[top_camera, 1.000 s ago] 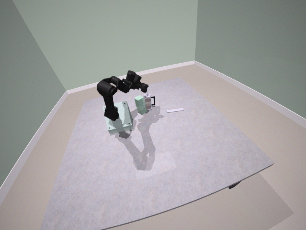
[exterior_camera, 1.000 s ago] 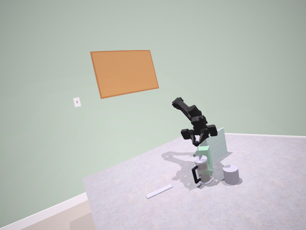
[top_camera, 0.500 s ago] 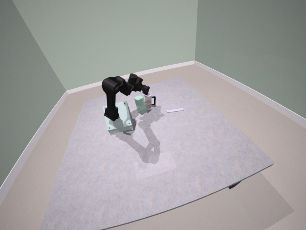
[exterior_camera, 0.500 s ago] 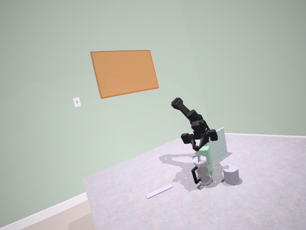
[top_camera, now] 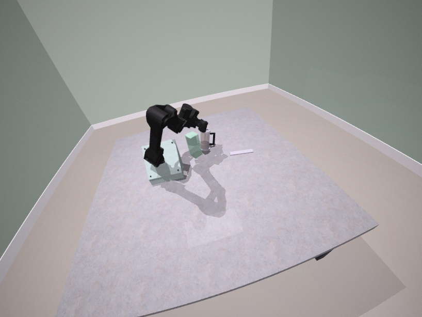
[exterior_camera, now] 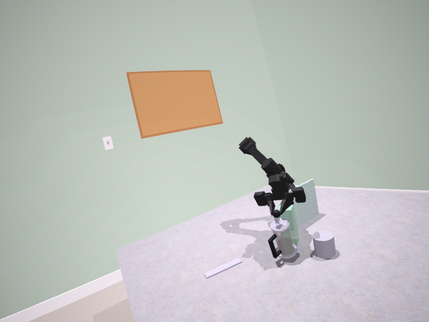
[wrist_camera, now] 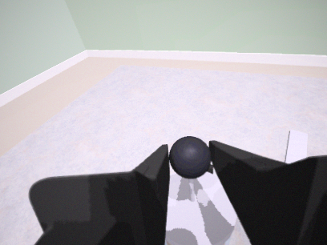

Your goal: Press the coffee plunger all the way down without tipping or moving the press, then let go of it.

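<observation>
The glass coffee press is 9 cm below my gripper tip, 1 cm to the right of it and 1 cm behind it. Round my gripper tip: pale green box (11 cm below, 11 cm behind, 5 cm to the right).
</observation>
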